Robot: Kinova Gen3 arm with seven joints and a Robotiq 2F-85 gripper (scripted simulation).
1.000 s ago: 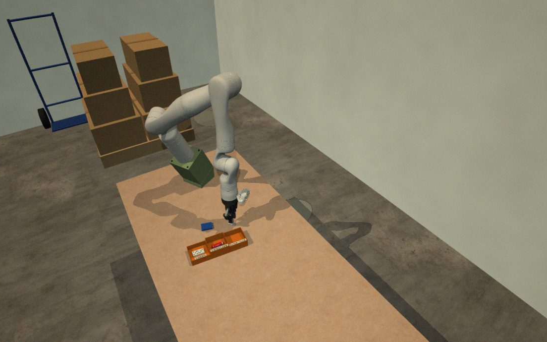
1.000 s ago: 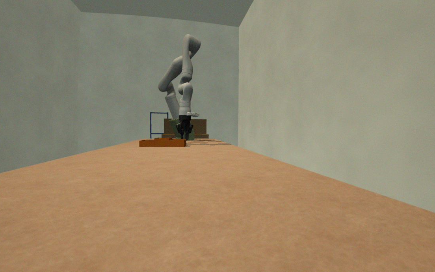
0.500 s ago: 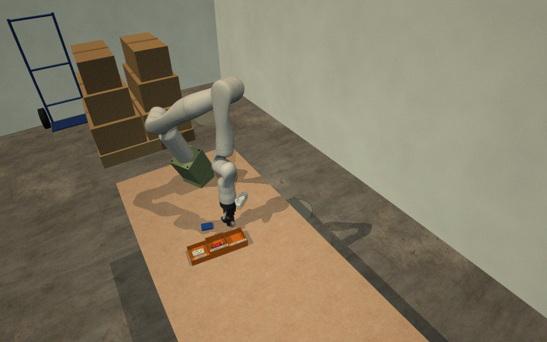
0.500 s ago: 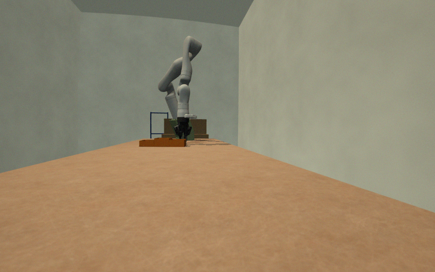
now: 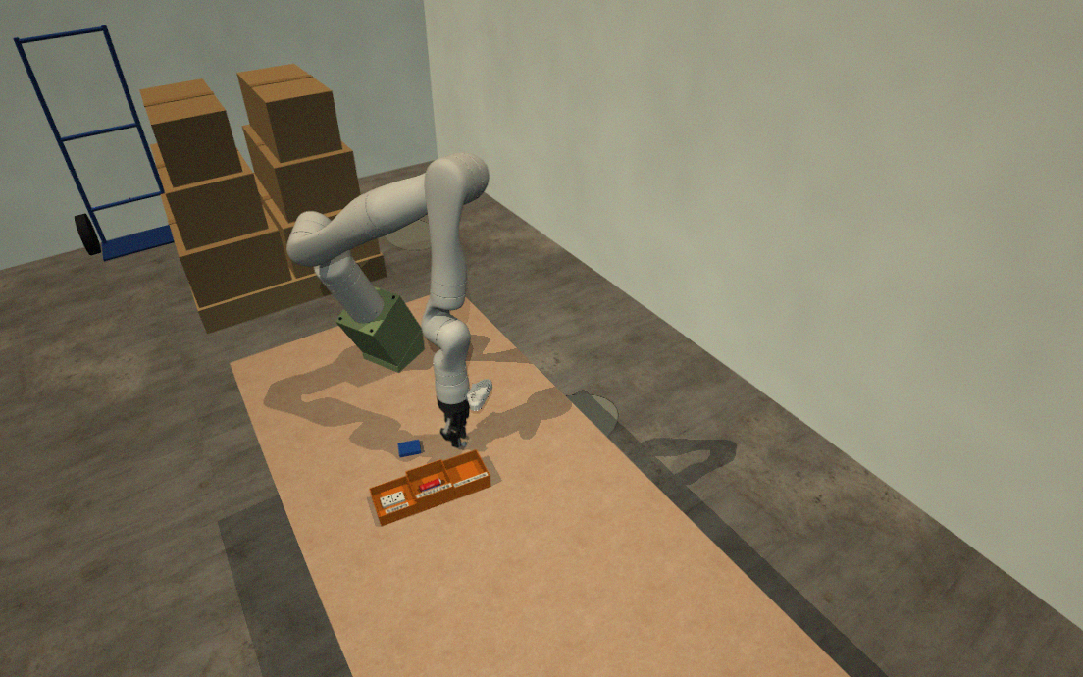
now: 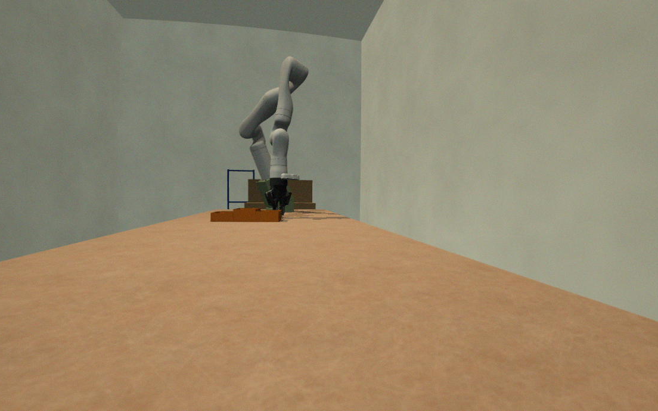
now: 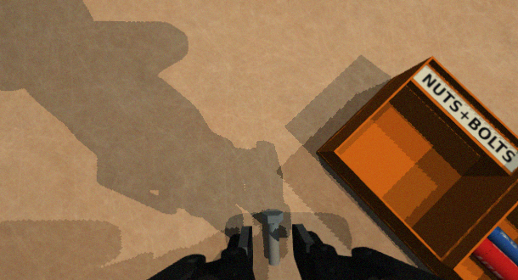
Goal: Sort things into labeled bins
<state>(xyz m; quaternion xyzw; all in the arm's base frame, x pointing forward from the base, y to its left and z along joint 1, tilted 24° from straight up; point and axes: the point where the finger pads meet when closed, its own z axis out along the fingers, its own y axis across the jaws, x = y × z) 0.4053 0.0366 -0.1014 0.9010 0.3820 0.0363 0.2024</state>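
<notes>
My hand is 2 cm above the grey bolt. Also, from my hand: joined orange bins (10 cm ahead, 12 cm to the right, 1 cm below); then red battery (9 cm ahead, 11 cm to the right, 2 cm below); then blue block (5 cm behind, 11 cm to the right, 2 cm below).
</notes>
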